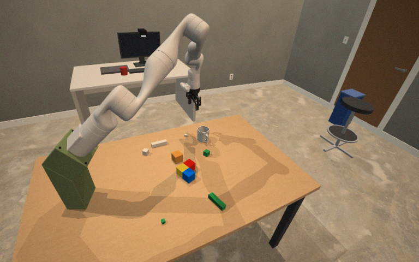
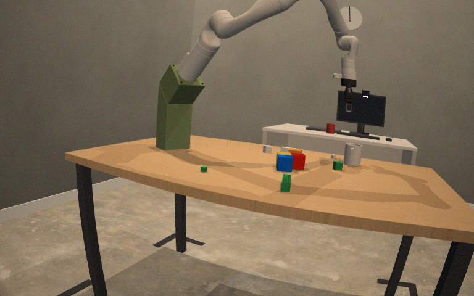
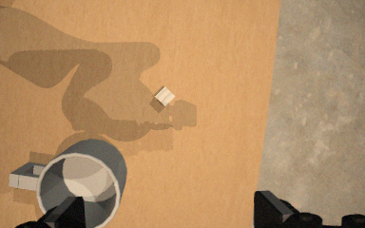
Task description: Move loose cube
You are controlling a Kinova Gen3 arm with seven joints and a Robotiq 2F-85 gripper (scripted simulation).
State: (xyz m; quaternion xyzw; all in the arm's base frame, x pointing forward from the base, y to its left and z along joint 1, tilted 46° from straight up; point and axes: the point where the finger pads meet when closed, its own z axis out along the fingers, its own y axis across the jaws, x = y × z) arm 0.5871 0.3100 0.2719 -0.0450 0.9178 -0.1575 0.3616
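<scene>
Now: the grey cup 190 mm below my hand, 90 mm to the right of it and 30 mm ahead of it. From my hand the other things lie so: long green bar: 530 mm to the right, 240 mm behind, 220 mm below; tiny green cube: 500 mm behind, 470 mm to the right, 220 mm below.
</scene>
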